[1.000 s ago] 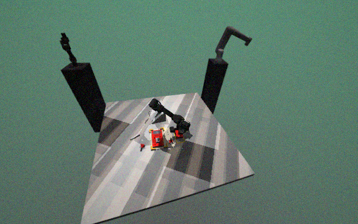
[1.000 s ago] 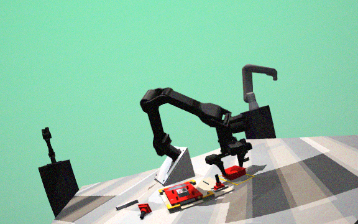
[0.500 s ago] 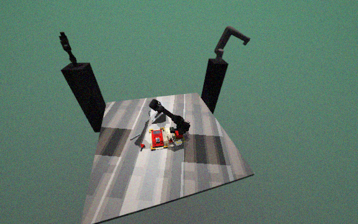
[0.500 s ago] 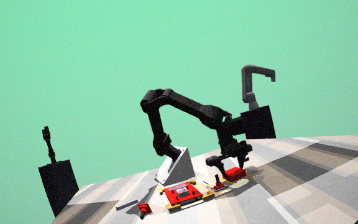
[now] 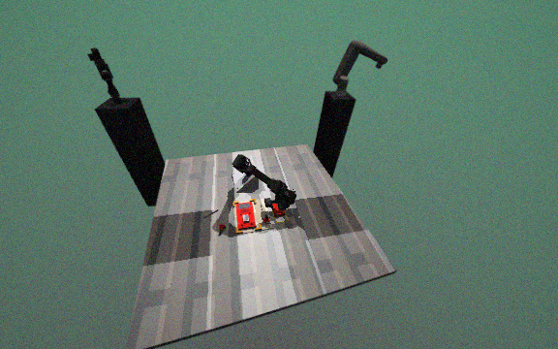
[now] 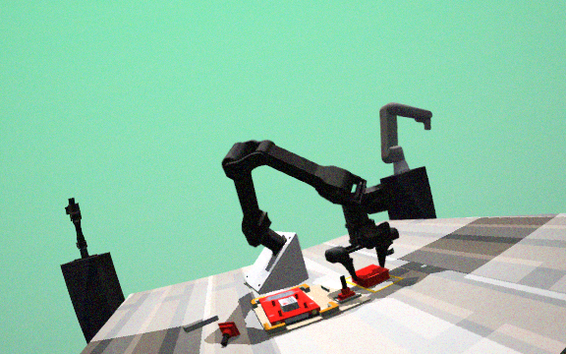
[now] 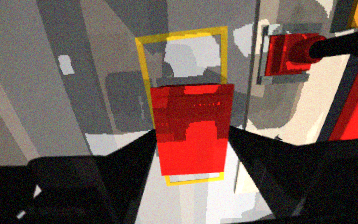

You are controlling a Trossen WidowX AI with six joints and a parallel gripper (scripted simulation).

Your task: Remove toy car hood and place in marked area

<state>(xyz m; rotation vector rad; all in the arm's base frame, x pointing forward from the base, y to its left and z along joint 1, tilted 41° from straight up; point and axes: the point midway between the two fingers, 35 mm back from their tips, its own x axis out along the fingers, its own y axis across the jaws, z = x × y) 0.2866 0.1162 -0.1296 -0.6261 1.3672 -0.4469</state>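
Right now the red hood is right at my gripper tip. From my gripper tip the other things lie so: black post (7 cm ahead, 9 cm to the right, 2 cm above).
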